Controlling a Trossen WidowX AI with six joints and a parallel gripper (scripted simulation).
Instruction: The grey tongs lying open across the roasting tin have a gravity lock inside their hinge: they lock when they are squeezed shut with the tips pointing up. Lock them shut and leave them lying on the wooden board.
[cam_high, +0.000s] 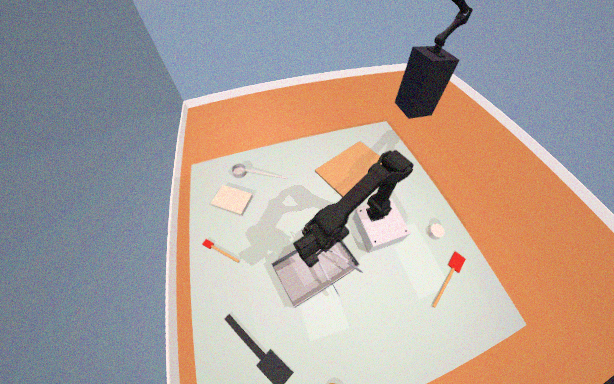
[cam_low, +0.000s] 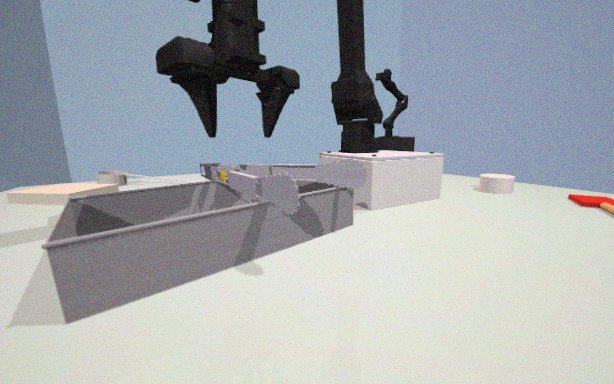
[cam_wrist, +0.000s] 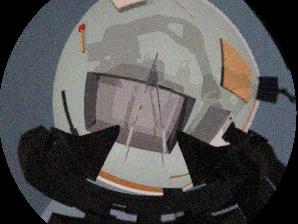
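The grey roasting tin lies 10 cm below my gripper tip, 4 cm ahead of it and 3 cm to the left of it. The rest, counted from my gripper tip: wooden board (43 cm to the right, 31 cm behind, 12 cm below); black spatula (32 cm ahead, 28 cm to the left, 12 cm below); pale board (40 cm to the right, 36 cm ahead, 11 cm below).
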